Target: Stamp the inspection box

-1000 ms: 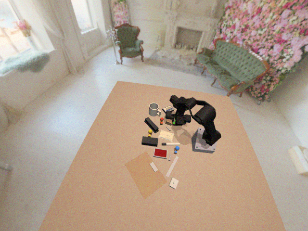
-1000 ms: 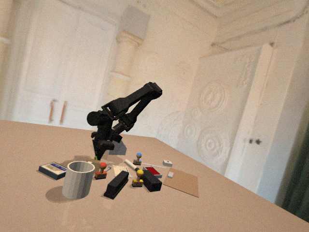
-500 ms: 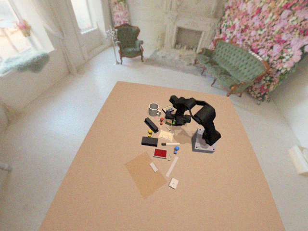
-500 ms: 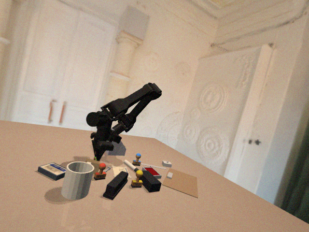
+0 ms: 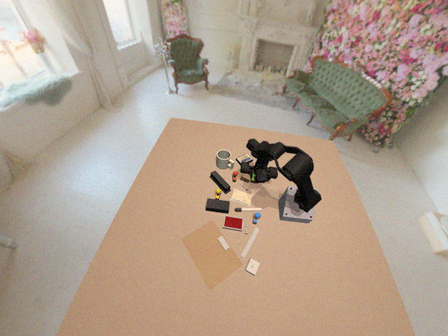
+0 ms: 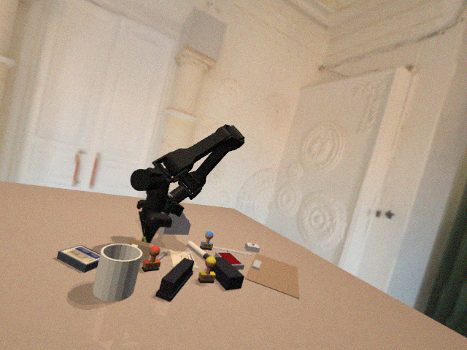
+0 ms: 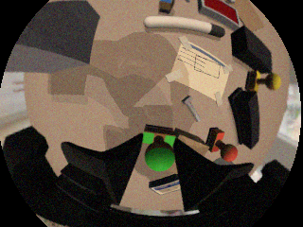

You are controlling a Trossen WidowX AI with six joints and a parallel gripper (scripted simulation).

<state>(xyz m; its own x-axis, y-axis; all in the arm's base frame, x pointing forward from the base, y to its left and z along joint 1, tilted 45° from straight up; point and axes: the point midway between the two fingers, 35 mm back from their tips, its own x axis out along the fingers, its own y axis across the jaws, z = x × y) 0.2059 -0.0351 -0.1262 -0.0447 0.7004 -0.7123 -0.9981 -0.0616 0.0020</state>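
Right now my gripper tip is right at the green-knobbed stamp. Also, from my gripper tip: cream card: 5 cm ahead, 11 cm to the left, 4 cm below; then red-knobbed stamp: 11 cm ahead, 1 cm below; then wooden block: 5 cm ahead, 3 cm to the right, 1 cm below.
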